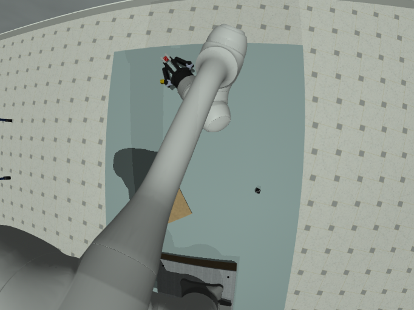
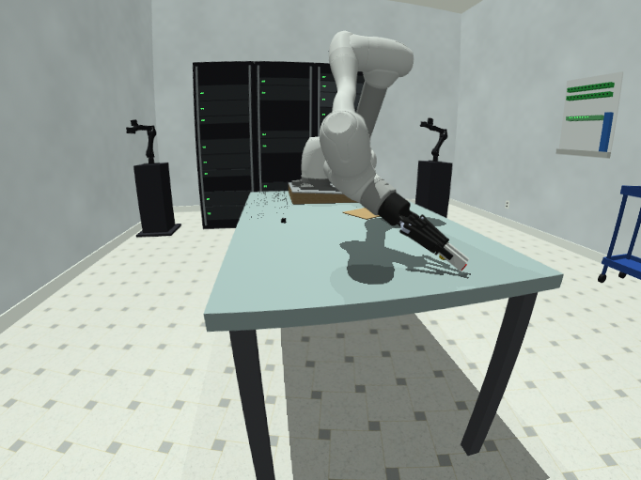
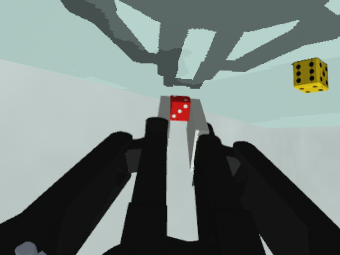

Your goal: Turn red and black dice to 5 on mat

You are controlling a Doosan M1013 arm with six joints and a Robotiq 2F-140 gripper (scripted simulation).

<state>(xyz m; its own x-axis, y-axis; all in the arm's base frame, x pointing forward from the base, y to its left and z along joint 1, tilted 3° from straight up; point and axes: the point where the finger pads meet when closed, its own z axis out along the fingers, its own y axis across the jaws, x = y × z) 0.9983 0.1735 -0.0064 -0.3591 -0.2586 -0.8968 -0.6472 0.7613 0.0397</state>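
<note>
The yellow die lies 80 mm behind my hand, 30 mm to the left of it and 30 mm below it. From my hand the other things lie so: black die: 510 mm behind, 370 mm to the right, 30 mm below; then tan mat: 600 mm behind, 20 mm to the right, 40 mm below; then red die: 20 mm ahead, 10 mm to the left, 20 mm below.
</note>
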